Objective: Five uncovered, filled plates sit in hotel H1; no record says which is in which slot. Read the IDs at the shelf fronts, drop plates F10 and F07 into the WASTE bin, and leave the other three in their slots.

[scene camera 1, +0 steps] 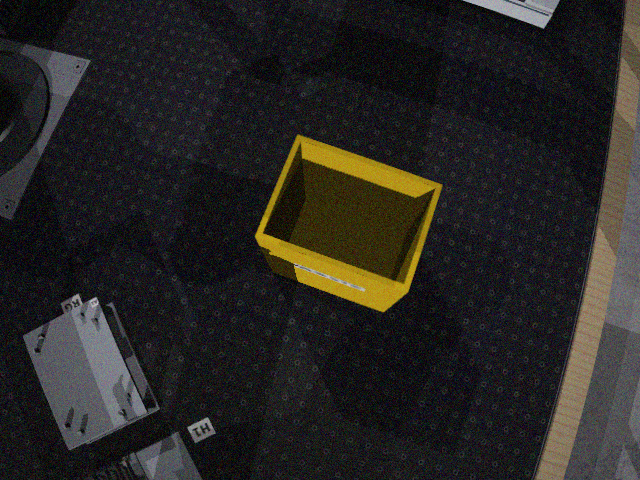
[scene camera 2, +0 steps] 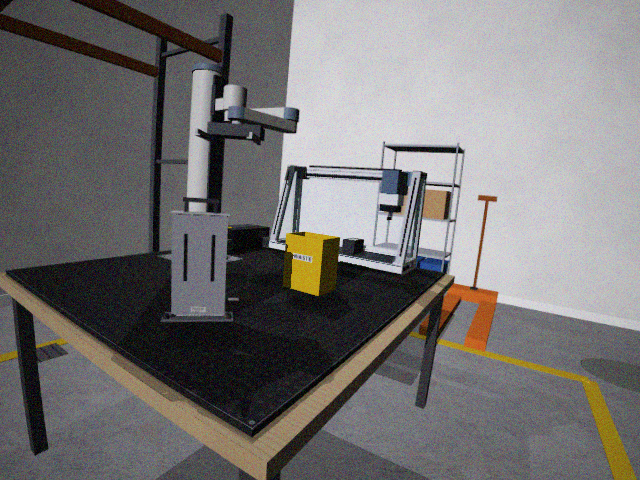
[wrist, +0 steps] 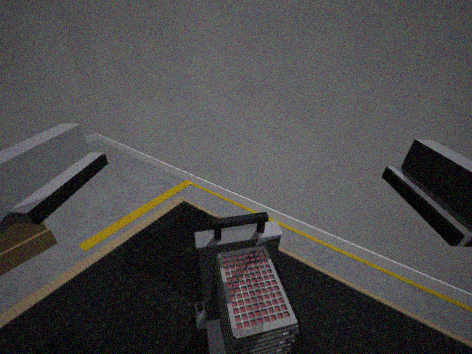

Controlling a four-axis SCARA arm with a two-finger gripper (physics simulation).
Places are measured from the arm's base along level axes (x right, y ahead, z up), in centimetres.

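Pixels of known places: gripper, fingertip midpoint: (scene camera 2: 223, 133) (wrist: 244, 150).
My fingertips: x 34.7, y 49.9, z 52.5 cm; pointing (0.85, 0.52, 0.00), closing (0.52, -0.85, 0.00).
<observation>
Ahead of a thing's pixels: the offset from my fingertips to its middle. "*": to the spot under its first point.
Hotel H1 @[dx +10.9, dy +5.1, dz -35.2 cm] (scene camera 2: 199, 263) (wrist: 237, 235) stands on the table; its grey back faces scene camera 2. In the wrist view its top plate @[dx +8.1, dy +2.2, dz -25.3 cm] (wrist: 256, 290) shows reddish filled wells and no cover. Edges of more plates or shelves show below it, and the IDs are not readable. The yellow WASTE bin @[dx -32.1, dy +14.7, dz -41.2 cm] (scene camera 1: 367, 167) (scene camera 2: 305, 271) stands apart from the hotel, with no plate visible inside in scene camera 1. My gripper (scene camera 2: 228, 135) (wrist: 244, 150) is open and empty, high above the table. The hotel shows low between the widely spread fingers in the wrist view.
The H1 label @[* dx -3.0, dy +4.6, dz -51.2 cm] (scene camera 1: 200, 429) lies beside the hotel's base. A raised grey stand (scene camera 1: 67, 377) with pegs and an RG label @[* dx -12.2, dy -19.4, dz -51.2 cm] (scene camera 1: 72, 303) is nearby. The arm's column (scene camera 2: 200, 139) rises behind the hotel in scene camera 2. A white gantry machine (scene camera 2: 410, 222) stands beyond the bin.
</observation>
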